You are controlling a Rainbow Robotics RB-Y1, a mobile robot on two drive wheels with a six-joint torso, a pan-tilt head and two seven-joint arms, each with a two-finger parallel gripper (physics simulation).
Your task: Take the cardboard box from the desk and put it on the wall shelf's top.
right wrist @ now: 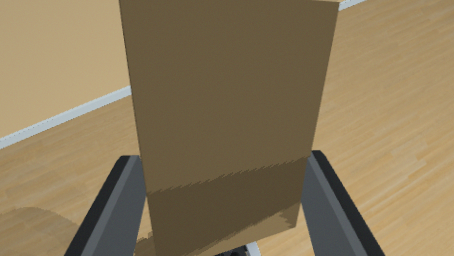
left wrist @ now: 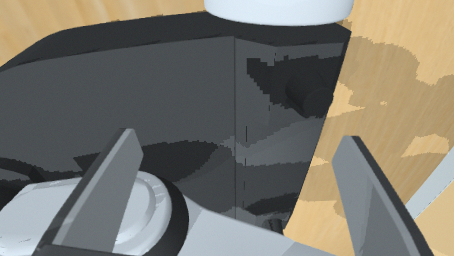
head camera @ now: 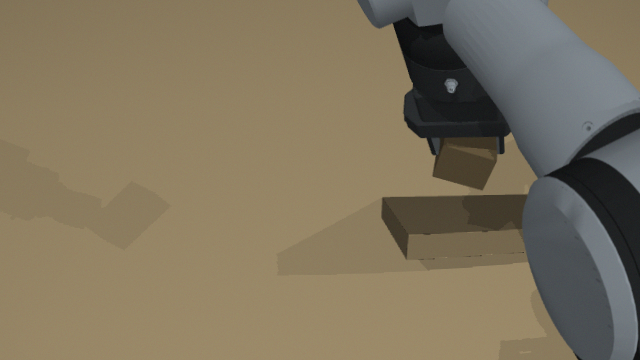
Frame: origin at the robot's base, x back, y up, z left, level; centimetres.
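Where they show: left gripper, fingertip midpoint: [left wrist: 236, 145]; right gripper, fingertip midpoint: [right wrist: 221, 167] [head camera: 468, 147].
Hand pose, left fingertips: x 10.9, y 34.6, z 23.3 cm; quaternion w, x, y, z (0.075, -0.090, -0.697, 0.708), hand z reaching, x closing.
Note:
After its pixels a point has its place.
The brown cardboard box [head camera: 465, 165] {x -37.7, y 119.8, z -15.9 cm} [right wrist: 227, 100] {x -41.7, y 125.3, z -17.2 cm} is between the fingers of my right gripper [head camera: 467, 146] {x -39.8, y 121.4, z -16.7 cm} [right wrist: 221, 167] {x -39.8, y 121.4, z -16.7 cm}, which is shut on it; the box sticks out past the fingertips. In the head camera the box shows just above the wall shelf [head camera: 450, 215] {x -82.0, y 100.2, z -26.7 cm} in the picture, with a gap of wall between them. The shelf is a brown slab on the wall, and its right part is hidden behind my right arm. My left gripper [left wrist: 236, 145] {x 10.9, y 34.6, z 23.3 cm} is open, with its fingers wide apart and no object between them. The desk does not show.
My right arm [head camera: 540, 65] {x -8.2, y 130.8, z -10.8 cm} fills the right side of the head view. The tan wall [head camera: 200, 100] {x -93.1, y 122.4, z 26.9 cm} carries shadows of the arm and the shelf. The left wrist view shows the robot's dark base [left wrist: 150, 95] {x 18.3, y 17.0, z 16.2 cm} on the wooden floor [left wrist: 390, 110] {x -44.8, y 0.1, z -8.0 cm}. A pale skirting strip [right wrist: 65, 117] {x -90.9, y 5.3, z 37.2 cm} borders the floor.

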